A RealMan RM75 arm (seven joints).
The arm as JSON. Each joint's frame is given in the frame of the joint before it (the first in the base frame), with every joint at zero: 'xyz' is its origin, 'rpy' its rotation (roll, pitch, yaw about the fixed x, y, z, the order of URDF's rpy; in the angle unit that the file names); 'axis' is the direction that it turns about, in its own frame. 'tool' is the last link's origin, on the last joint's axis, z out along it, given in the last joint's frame.
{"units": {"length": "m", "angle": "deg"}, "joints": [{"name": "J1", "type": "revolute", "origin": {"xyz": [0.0, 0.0, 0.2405], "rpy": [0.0, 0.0, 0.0]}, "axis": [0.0, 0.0, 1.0]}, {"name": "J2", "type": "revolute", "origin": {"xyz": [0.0, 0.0, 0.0], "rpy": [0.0, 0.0, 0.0]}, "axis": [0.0, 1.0, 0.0]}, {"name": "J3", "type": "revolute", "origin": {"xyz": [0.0, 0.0, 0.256], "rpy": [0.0, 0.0, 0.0]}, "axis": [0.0, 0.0, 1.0]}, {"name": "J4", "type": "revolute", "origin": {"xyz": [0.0, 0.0, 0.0], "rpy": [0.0, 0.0, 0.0]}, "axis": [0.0, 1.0, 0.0]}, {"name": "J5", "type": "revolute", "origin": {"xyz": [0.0, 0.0, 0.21], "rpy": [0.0, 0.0, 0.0]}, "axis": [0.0, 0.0, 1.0]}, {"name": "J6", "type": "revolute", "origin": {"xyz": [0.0, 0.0, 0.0], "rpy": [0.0, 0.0, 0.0]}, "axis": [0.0, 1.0, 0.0]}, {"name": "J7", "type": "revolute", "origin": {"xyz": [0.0, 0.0, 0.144], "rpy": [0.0, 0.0, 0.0]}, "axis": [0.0, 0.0, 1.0]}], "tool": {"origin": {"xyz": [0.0, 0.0, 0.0], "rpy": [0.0, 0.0, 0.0]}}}
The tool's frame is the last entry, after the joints.
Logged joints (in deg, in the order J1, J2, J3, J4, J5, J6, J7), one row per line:
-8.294 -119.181 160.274 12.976 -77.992 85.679 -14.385
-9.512 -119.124 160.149 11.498 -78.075 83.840 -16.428
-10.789 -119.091 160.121 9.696 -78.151 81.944 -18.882
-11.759 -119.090 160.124 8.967 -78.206 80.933 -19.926
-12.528 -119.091 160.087 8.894 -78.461 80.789 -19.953
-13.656 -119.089 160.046 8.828 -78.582 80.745 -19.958
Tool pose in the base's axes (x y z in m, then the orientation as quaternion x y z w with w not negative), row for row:
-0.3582 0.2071 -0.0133 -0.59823 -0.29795 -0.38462 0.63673
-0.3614 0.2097 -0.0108 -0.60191 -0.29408 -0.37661 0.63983
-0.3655 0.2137 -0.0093 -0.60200 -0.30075 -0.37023 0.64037
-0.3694 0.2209 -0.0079 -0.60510 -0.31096 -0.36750 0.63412
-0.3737 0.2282 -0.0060 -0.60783 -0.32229 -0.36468 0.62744
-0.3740 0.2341 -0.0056 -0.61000 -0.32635 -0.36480 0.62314
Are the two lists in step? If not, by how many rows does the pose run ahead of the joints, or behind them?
The pose runs 2 rows behind the joints: the pose in row i belongs to the joints in row i - 2.
